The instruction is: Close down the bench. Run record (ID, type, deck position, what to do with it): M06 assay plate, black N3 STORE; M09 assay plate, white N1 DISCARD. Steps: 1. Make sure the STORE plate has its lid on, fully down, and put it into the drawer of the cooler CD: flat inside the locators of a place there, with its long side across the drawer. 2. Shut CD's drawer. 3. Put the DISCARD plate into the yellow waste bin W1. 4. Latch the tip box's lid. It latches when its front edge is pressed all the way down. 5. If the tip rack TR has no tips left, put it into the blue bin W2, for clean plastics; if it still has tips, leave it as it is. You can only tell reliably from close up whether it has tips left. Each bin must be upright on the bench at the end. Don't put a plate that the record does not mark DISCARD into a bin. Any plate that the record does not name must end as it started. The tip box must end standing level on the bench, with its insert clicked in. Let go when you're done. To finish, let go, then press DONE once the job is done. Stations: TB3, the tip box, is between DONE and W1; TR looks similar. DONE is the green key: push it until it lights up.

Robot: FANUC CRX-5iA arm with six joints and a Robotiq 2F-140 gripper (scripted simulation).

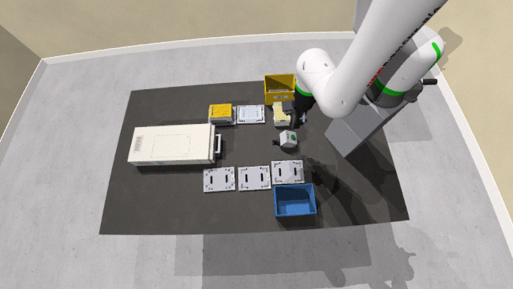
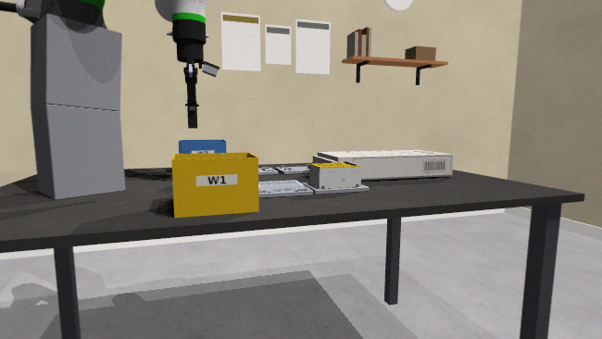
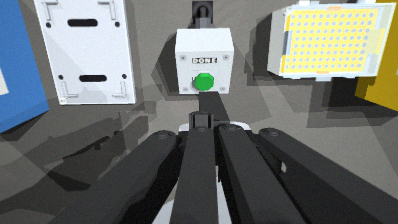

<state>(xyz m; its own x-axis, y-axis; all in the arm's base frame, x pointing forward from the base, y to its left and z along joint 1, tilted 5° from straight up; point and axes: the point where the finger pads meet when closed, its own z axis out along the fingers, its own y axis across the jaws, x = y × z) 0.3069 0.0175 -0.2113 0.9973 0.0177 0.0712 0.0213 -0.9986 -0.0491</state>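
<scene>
The done key box lies 150 mm below my hand and 20 mm ahead of it. Round my hand: white assay plate 310 mm to the right, 200 mm below, 60 mm ahead; lidded pale plate 230 mm ahead, 190 mm below, 180 mm to the right; yellow tip rack TR 390 mm ahead, 180 mm to the right, 150 mm below.
</scene>
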